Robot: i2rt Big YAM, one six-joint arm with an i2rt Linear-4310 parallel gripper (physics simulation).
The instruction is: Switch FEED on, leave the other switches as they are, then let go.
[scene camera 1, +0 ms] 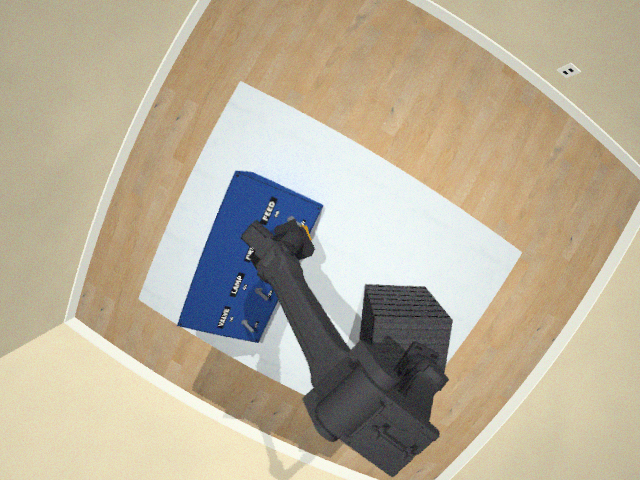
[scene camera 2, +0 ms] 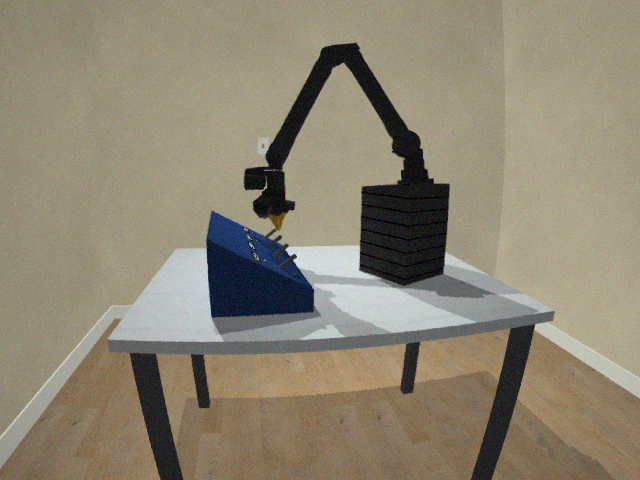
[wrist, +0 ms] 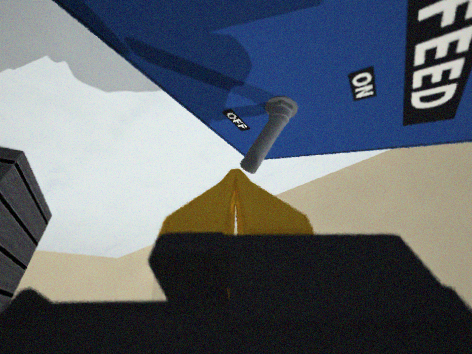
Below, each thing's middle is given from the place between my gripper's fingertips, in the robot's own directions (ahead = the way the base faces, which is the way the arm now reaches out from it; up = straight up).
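Feed lever [wrist: 254, 157]: my hand 30 mm short of it, 10 mm above it. Blue sloped switch panel [scene camera 1: 223, 295], from my hand: 190 mm to the left, 100 mm ahead, 40 mm below. By their middles, feed lever nearest to my hand of the things named here.
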